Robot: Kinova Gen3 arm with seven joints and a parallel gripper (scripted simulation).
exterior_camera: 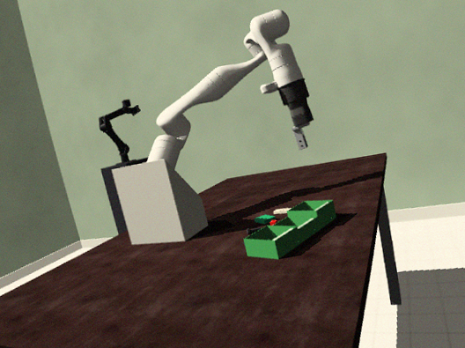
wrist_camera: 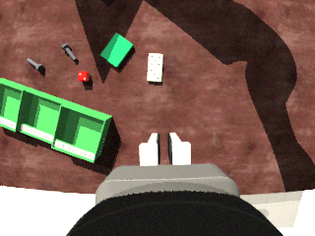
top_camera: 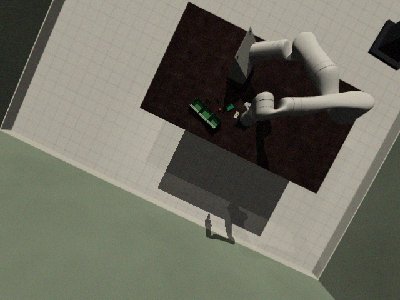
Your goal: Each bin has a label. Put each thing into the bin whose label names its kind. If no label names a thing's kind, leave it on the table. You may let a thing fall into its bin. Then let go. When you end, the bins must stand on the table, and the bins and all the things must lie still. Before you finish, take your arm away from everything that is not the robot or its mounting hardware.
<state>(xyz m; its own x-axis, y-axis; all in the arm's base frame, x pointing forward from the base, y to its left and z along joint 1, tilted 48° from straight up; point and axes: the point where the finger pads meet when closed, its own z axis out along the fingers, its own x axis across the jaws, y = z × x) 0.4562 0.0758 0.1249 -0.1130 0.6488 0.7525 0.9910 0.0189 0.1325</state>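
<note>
Now: hand 230 mm to the left of the three-compartment green bin row, 170 mm above it and 20 mm short of it. From my hand the other things lie so: white dotted tile: 190 mm below, 90 mm behind, 20 mm to the right; then teal block: 190 mm below, 120 mm behind, 90 mm to the right; then red die: 180 mm below, 150 mm to the right, 70 mm behind.
</note>
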